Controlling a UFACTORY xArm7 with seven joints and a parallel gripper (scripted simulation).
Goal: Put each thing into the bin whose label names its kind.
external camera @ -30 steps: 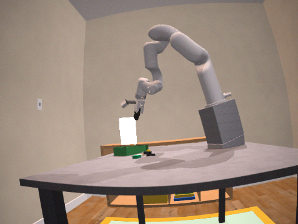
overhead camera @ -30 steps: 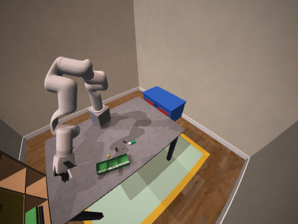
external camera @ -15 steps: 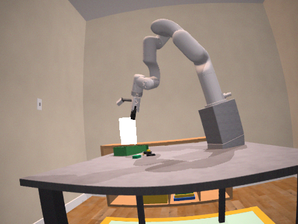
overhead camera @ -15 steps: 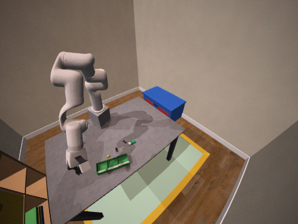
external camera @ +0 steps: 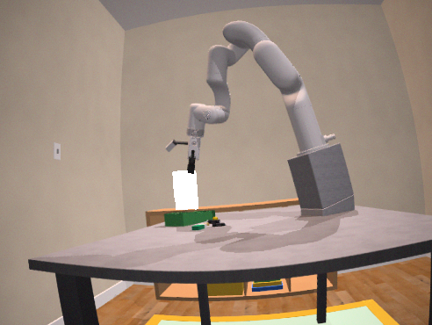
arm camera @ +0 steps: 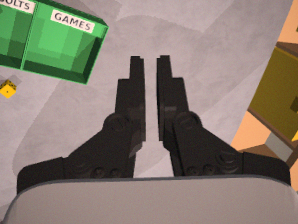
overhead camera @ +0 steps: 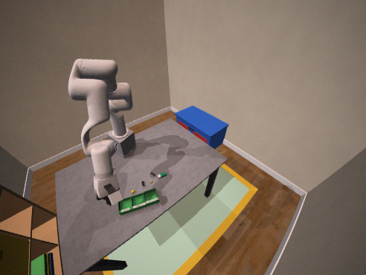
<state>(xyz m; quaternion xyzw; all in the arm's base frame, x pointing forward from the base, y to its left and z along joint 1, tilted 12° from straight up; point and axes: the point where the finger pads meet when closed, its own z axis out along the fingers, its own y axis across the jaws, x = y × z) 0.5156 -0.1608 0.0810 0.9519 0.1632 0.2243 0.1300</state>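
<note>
The green three-compartment bin lies 200 mm below my hand, 100 mm to the left of it and 30 mm behind it. Also, from my hand: yellow nut: 230 mm to the left, 220 mm below, 140 mm behind; then black cylinder: 220 mm below, 170 mm to the left, 140 mm behind; then small black object: 260 mm to the left, 220 mm below, 190 mm behind.
</note>
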